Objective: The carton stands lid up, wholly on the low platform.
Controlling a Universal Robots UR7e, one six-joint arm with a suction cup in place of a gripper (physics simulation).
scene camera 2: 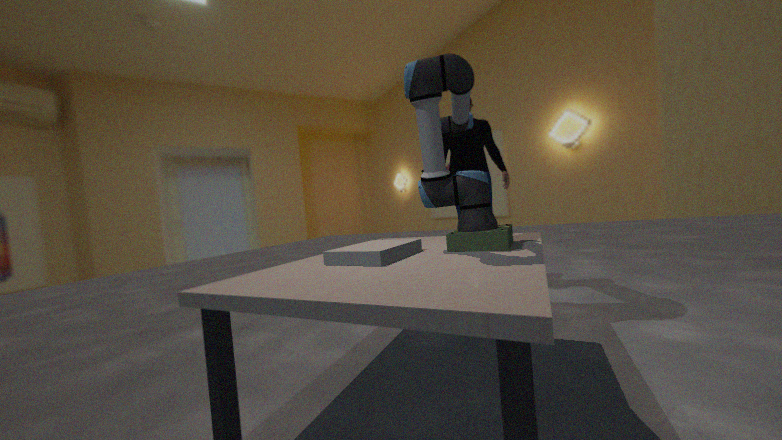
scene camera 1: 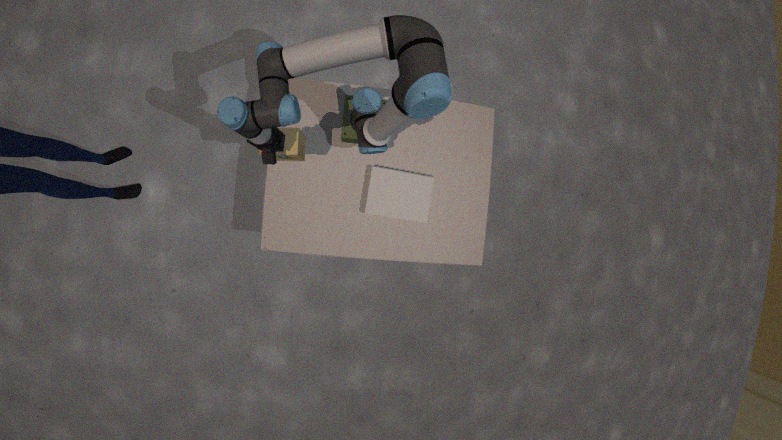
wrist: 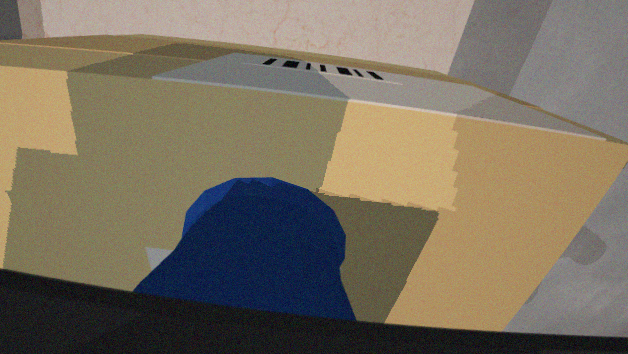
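Pixels of known places: hand, its tool point: (wrist: 272, 214); arm's base, origin of its link: (scene camera 2: 477, 229).
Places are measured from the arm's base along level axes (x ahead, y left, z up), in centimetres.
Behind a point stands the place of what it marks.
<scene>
The tan carton (scene camera 1: 294, 144) @(x 20.5, y -26.2, z 23.9 cm) (wrist: 192, 133) @(x 23.6, y -31.4, z 23.9 cm) is at the table's far left corner in the overhead view, away from the low platform (scene camera 1: 401, 194) @(x 35.9, y 19.0, z -2.3 cm) (scene camera 2: 370, 253) @(x 30.1, y 35.2, z -2.9 cm). My suction cup (wrist: 260, 236) (scene camera 1: 275, 151) @(x 21.2, y -32.8, z 22.6 cm) is pressed on one tan face of the carton and holds it. A grey strip with a black barcode (wrist: 322, 68) @(x 24.6, y -33.6, z 20.6 cm) runs along the adjoining face beyond the cup. The arm hides the carton in the side view. I cannot tell whether the carton touches the table. The pale grey platform lies flat near the table's middle with nothing on it.
The table (scene camera 1: 381, 241) @(x 60.4, y 9.8, z -7.0 cm) (scene camera 2: 405, 288) @(x 9.7, y 60.3, z -7.0 cm) bears the arm's green base (scene camera 1: 347, 130) @(x 5.6, y -8.8, z 0.0 cm) (scene camera 2: 478, 240) @(x -1.1, y 10.5, z -3.1 cm) at its far edge. A person (scene camera 2: 471, 141) stands behind the arm; the person's feet (scene camera 1: 119, 154) show left of the table.
</scene>
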